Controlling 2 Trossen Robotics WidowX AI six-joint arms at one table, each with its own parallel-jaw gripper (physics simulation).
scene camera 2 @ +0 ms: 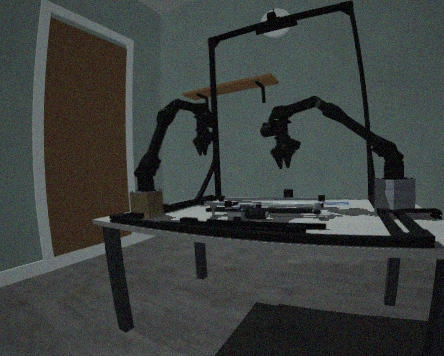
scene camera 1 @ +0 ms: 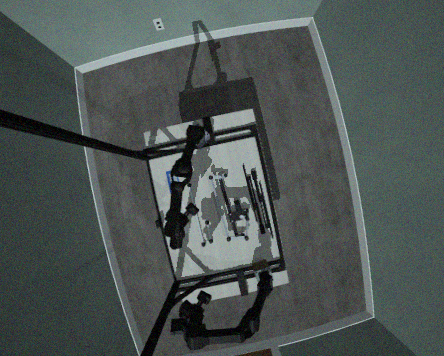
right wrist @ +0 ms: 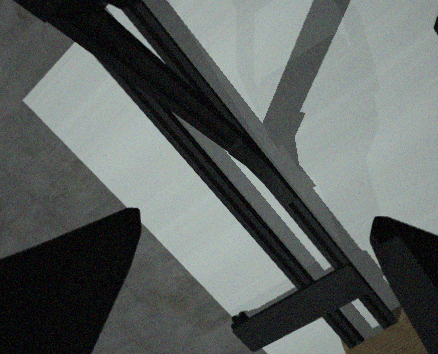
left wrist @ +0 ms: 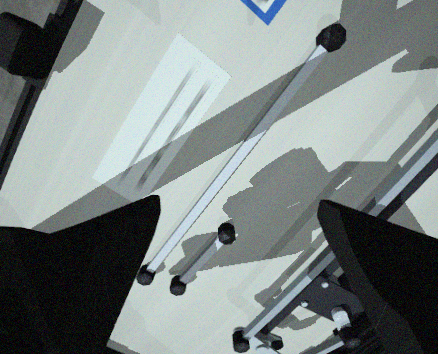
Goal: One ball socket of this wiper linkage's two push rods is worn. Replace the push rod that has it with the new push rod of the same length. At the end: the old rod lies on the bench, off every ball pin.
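A long silver loose rod [left wrist: 205, 200] with black ball sockets lies on the bench in the left wrist view. A short loose rod [left wrist: 200, 262] lies beside its lower end. The wiper linkage [left wrist: 325, 300] [scene camera 1: 239, 212] stands at the lower right of the left wrist view; its long push rod [left wrist: 286, 296] runs up to the right, partly behind a finger. Part of its short push rod [left wrist: 330, 347] shows at the bottom edge. Socket wear cannot be made out. My left gripper [left wrist: 239, 205] [scene camera 2: 284, 165] is open and empty above the loose rods. My right gripper [right wrist: 254, 223] [scene camera 2: 201, 153] is open and empty, high over the table edge.
A blue-bordered marking [left wrist: 268, 19] and a pale card [left wrist: 117, 162] with two grey streaks lie near the long loose rod. Black bars [scene camera 1: 256, 200] lie right of the linkage in scene camera 1. Black frame rails [right wrist: 235, 210] run along the table edge under my right gripper.
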